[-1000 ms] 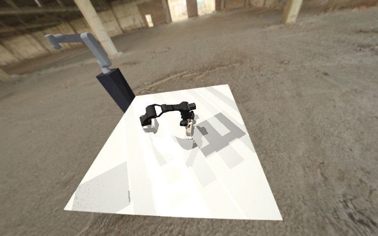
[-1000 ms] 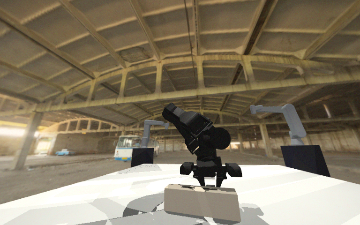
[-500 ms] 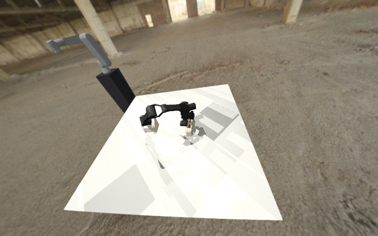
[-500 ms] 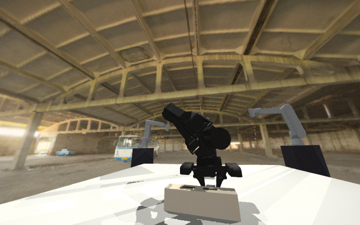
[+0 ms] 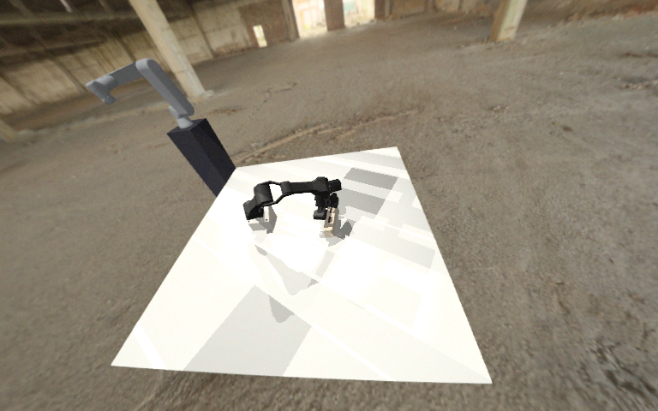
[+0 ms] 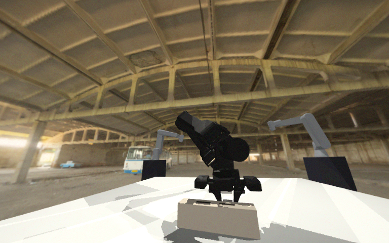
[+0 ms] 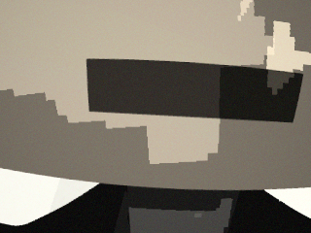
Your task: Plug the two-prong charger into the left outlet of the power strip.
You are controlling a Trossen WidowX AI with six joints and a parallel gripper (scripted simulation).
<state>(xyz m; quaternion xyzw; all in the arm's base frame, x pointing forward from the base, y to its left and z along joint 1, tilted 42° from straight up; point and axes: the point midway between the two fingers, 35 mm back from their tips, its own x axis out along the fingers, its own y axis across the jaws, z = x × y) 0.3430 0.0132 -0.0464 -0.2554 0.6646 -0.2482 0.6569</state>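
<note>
Now: gripper tip 2 cm short of the two-prong charger and 1 cm below it.
</note>
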